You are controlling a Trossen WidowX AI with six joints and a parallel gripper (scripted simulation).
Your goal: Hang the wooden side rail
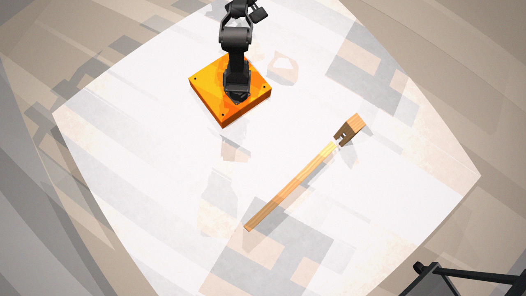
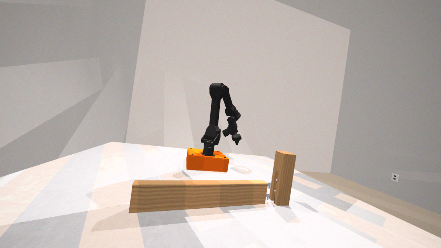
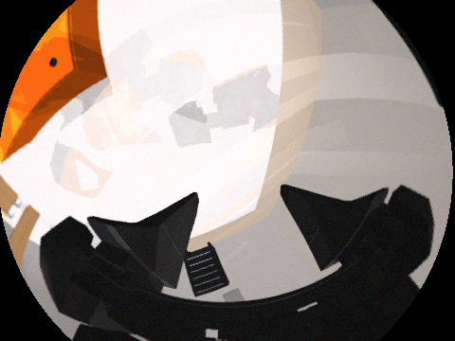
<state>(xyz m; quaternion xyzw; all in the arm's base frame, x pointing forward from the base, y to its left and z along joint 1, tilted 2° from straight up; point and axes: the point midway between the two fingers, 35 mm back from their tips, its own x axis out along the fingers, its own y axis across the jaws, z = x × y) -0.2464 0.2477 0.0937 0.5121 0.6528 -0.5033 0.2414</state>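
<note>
Now: gripper tip 600 mm short of the headboard post, 60 mm to the left of it and 30 mm above it.
</note>
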